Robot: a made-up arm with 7 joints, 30 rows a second.
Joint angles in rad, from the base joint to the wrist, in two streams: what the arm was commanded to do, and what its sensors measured. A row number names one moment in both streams.
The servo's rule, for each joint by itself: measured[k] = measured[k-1] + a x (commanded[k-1-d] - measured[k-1]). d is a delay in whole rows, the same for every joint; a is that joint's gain. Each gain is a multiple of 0.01, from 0.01 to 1. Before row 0 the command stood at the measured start. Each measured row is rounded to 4 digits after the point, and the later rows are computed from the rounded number. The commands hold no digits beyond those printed.
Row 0, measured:
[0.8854 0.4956 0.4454 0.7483 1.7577 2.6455 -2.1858]
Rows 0 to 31, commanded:
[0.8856 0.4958 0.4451 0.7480 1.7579 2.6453 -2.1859]
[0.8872 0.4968 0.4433 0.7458 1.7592 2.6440 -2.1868]
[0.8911 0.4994 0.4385 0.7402 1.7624 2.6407 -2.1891]
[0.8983 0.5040 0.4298 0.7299 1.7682 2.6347 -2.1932]
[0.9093 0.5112 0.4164 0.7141 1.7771 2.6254 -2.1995]
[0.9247 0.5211 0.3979 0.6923 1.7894 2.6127 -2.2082]
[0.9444 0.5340 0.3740 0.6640 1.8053 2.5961 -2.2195]
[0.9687 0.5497 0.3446 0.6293 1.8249 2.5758 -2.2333]
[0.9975 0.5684 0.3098 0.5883 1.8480 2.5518 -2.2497]
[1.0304 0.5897 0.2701 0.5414 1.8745 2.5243 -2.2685]
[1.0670 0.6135 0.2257 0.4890 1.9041 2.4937 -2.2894]
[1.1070 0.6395 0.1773 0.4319 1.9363 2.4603 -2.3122]
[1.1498 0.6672 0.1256 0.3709 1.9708 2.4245 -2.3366]
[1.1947 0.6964 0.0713 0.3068 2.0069 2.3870 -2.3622]
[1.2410 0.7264 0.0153 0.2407 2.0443 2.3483 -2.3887]
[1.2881 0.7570 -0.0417 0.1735 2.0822 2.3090 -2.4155]
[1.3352 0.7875 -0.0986 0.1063 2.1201 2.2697 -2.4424]
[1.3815 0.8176 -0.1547 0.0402 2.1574 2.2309 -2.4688]
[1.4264 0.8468 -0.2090 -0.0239 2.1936 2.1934 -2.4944]
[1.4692 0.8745 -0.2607 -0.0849 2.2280 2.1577 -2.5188]
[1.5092 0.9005 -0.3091 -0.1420 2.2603 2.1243 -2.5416]
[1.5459 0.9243 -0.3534 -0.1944 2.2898 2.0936 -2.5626]
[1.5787 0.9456 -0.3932 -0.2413 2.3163 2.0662 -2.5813]
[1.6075 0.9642 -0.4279 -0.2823 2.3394 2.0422 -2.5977]
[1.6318 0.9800 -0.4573 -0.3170 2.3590 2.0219 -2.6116]
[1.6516 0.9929 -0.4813 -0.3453 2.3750 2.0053 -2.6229]
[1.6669 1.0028 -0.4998 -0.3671 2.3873 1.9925 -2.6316]
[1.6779 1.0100 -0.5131 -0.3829 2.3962 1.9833 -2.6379]
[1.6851 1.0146 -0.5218 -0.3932 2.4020 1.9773 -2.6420]
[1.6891 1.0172 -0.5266 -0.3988 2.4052 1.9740 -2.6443]
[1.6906 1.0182 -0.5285 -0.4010 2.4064 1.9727 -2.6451]
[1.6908 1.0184 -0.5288 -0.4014 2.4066 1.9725 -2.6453]
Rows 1 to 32, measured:
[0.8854 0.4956 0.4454 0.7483 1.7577 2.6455 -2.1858]
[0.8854 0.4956 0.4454 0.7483 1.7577 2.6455 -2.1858]
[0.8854 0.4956 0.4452 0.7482 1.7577 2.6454 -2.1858]
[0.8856 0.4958 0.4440 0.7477 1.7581 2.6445 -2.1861]
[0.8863 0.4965 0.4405 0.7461 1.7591 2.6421 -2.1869]
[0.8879 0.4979 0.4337 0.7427 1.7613 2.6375 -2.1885]
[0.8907 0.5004 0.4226 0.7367 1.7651 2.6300 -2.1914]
[0.8951 0.5043 0.4068 0.7274 1.7709 2.6193 -2.1958]
[0.9015 0.5099 0.3858 0.7141 1.7792 2.6049 -2.2020]
[0.9102 0.5175 0.3594 0.6963 1.7902 2.5869 -2.2101]
[0.9215 0.5272 0.3277 0.6736 1.8041 2.5651 -2.2204]
[0.9357 0.5391 0.2908 0.6458 1.8210 2.5398 -2.2329]
[0.9528 0.5532 0.2491 0.6129 1.8409 2.5112 -2.2476]
[0.9728 0.5696 0.2031 0.5749 1.8638 2.4796 -2.2644]
[0.9958 0.5881 0.1535 0.5321 1.8895 2.4454 -2.2832]
[1.0217 0.6087 0.1009 0.4848 1.9177 2.4092 -2.3037]
[1.0502 0.6311 0.0461 0.4335 1.9481 2.3714 -2.3258]
[1.0811 0.6550 -0.0101 0.3789 1.9803 2.3327 -2.3491]
[1.1141 0.6802 -0.0667 0.3217 2.0139 2.2936 -2.3734]
[1.1489 0.7063 -0.1230 0.2626 2.0483 2.2547 -2.3982]
[1.1850 0.7330 -0.1780 0.2024 2.0832 2.2167 -2.4232]
[1.2219 0.7599 -0.2309 0.1421 2.1180 2.1801 -2.4481]
[1.2592 0.7866 -0.2809 0.0824 2.1522 2.1455 -2.4724]
[1.2965 0.8128 -0.3273 0.0243 2.1852 2.1133 -2.4959]
[1.3332 0.8380 -0.3695 -0.0315 2.2167 2.0841 -2.5181]
[1.3689 0.8620 -0.4069 -0.0842 2.2461 2.0581 -2.5388]
[1.4031 0.8844 -0.4392 -0.1331 2.2732 2.0357 -2.5577]
[1.4354 0.9050 -0.4661 -0.1777 2.2976 2.0169 -2.5747]
[1.4655 0.9236 -0.4877 -0.2175 2.3191 2.0018 -2.5895]
[1.4931 0.9400 -0.5040 -0.2522 2.3376 1.9903 -2.6021]
[1.5181 0.9542 -0.5154 -0.2818 2.3531 1.9822 -2.6125]
[1.5403 0.9662 -0.5226 -0.3064 2.3656 1.9771 -2.6208]
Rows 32 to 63, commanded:
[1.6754 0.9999 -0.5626 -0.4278 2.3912 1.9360 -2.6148]
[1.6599 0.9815 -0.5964 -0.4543 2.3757 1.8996 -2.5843]
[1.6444 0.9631 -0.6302 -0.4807 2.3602 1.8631 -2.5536]
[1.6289 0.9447 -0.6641 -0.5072 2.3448 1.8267 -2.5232]
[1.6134 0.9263 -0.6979 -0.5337 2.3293 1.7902 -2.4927]
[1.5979 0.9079 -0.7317 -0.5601 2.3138 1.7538 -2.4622]
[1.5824 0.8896 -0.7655 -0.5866 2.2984 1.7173 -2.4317]
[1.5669 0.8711 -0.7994 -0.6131 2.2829 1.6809 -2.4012]
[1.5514 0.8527 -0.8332 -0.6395 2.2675 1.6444 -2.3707]
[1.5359 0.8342 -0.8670 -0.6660 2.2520 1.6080 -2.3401]
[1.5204 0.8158 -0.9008 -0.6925 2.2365 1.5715 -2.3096]
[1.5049 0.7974 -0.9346 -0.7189 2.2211 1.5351 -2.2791]
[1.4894 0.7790 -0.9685 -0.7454 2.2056 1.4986 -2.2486]
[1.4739 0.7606 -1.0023 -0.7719 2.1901 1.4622 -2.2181]
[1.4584 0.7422 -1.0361 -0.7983 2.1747 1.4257 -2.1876]
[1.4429 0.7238 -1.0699 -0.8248 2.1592 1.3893 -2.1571]
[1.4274 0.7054 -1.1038 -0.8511 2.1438 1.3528 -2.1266]
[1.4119 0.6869 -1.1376 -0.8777 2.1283 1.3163 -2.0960]
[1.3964 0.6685 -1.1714 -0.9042 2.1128 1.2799 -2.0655]
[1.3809 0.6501 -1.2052 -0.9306 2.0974 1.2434 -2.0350]
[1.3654 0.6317 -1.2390 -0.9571 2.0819 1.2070 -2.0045]
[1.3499 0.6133 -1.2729 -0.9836 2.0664 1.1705 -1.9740]
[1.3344 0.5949 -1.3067 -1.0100 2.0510 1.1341 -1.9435]
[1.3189 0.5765 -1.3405 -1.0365 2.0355 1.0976 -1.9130]
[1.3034 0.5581 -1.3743 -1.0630 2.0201 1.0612 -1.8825]
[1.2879 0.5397 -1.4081 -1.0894 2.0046 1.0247 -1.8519]
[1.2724 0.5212 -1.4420 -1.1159 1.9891 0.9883 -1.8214]
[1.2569 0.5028 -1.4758 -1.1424 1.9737 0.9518 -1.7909]
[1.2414 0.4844 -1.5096 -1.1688 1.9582 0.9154 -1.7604]
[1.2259 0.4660 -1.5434 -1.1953 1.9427 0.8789 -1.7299]
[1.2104 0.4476 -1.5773 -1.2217 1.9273 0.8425 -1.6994]
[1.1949 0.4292 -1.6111 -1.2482 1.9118 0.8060 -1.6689]
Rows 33 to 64, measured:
[1.5598 0.9761 -0.5264 -0.3263 2.3754 1.9744 -2.6271]
[1.5768 0.9841 -0.5279 -0.3421 2.3829 1.9732 -2.6318]
[1.5896 0.9871 -0.5501 -0.3601 2.3849 1.9501 -2.6274]
[1.5987 0.9860 -0.5797 -0.3799 2.3827 1.9188 -2.6162]
[1.6046 0.9816 -0.6120 -0.4011 2.3773 1.8843 -2.5999]
[1.6078 0.9746 -0.6453 -0.4234 2.3695 1.8486 -2.5800]
[1.6085 0.9654 -0.6790 -0.4466 2.3599 1.8124 -2.5573]
[1.6071 0.9545 -0.7127 -0.4704 2.3488 1.7761 -2.5326]
[1.6039 0.9422 -0.7465 -0.4948 2.3367 1.7396 -2.5064]
[1.5991 0.9287 -0.7804 -0.5196 2.3238 1.7032 -2.4790]
[1.5929 0.9143 -0.8142 -0.5448 2.3103 1.6667 -2.4508]
[1.5855 0.8991 -0.8480 -0.5703 2.2963 1.6303 -2.4220]
[1.5770 0.8833 -0.8818 -0.5960 2.2819 1.5938 -2.3928]
[1.5676 0.8670 -0.9156 -0.6218 2.2673 1.5574 -2.3632]
[1.5574 0.8503 -0.9495 -0.6478 2.2525 1.5209 -2.3334]
[1.5465 0.8333 -0.9833 -0.6739 2.2375 1.4845 -2.3034]
[1.5350 0.8160 -1.0171 -0.7000 2.2224 1.4480 -2.2733]
[1.5230 0.7985 -1.0509 -0.7262 2.2072 1.4116 -2.2431]
[1.5106 0.7808 -1.0848 -0.7524 2.1920 1.3751 -2.2128]
[1.4978 0.7630 -1.1186 -0.7787 2.1767 1.3386 -2.1824]
[1.4846 0.7450 -1.1524 -0.8051 2.1614 1.3022 -2.1520]
[1.4711 0.7270 -1.1862 -0.8315 2.1460 1.2657 -2.1216]
[1.4574 0.7089 -1.2200 -0.8579 2.1306 1.2293 -2.0912]
[1.4434 0.6907 -1.2539 -0.8843 2.1152 1.1928 -2.0607]
[1.4292 0.6725 -1.2877 -0.9107 2.0998 1.1564 -2.0302]
[1.4149 0.6543 -1.3215 -0.9371 2.0844 1.1199 -1.9997]
[1.4004 0.6360 -1.3553 -0.9635 2.0690 1.0835 -1.9692]
[1.3858 0.6177 -1.3891 -0.9899 2.0535 1.0470 -1.9387]
[1.3711 0.5994 -1.4230 -1.0164 2.0380 1.0106 -1.9082]
[1.3563 0.5810 -1.4568 -1.0429 2.0226 0.9741 -1.8777]
[1.3414 0.5626 -1.4906 -1.0693 2.0071 0.9377 -1.8472]
[1.3264 0.5442 -1.5244 -1.0958 1.9916 0.9012 -1.8167]

